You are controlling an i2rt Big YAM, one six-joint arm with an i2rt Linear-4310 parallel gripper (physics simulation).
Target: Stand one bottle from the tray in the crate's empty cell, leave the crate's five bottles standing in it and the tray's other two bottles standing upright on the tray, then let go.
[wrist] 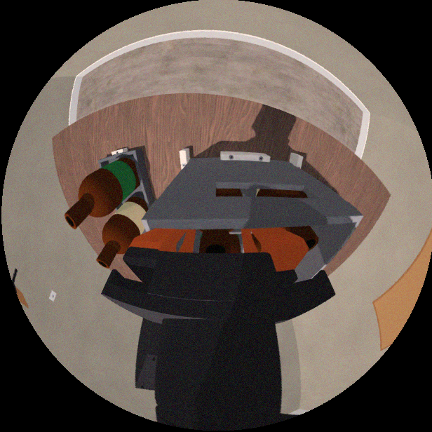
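The grey crate (pixel 200 200) stands in the middle of the view, its handle slot facing the camera. Inside it a dark brown bottle neck (pixel 215 242) shows in the middle and another bottle (pixel 306 235) shows at the right; its other cells are mostly hidden by the crate wall and my gripper. At the left, on the grey tray (pixel 143 172), stand a brown bottle with a green label (pixel 100 192) and a brown bottle with a cream label (pixel 121 233). My gripper (pixel 218 214) is over the crate, its orange fingers parted and holding nothing, one on each side of the middle neck.
The wooden table (pixel 165 117) carries small white brackets (pixel 245 156) (pixel 184 158) (pixel 296 160) against or near the crate, and another bracket (pixel 119 151) by the tray. Past the table's far edge lies a grey surface with a white rim (pixel 205 34). An orange-brown panel (pixel 405 295) shows far right.
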